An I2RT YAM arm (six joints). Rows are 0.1 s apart.
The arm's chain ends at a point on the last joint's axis. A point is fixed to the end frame.
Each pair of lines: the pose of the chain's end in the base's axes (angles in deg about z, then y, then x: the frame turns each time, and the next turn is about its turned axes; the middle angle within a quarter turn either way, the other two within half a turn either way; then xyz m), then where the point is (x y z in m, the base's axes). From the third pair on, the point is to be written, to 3 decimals.
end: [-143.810 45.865 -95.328 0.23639 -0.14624 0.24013]
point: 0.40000 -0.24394 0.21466
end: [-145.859 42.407 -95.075 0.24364 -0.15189 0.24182]
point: 0.40201 -0.25687 0.21249
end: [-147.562 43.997 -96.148 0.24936 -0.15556 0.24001]
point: 0.406 -0.262 0.210
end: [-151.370 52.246 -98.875 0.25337 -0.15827 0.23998]
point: 0.410 -0.267 0.216
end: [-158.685 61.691 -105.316 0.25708 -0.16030 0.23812]
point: 0.413 -0.272 0.220
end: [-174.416 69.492 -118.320 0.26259 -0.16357 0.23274]
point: 0.412 -0.283 0.217
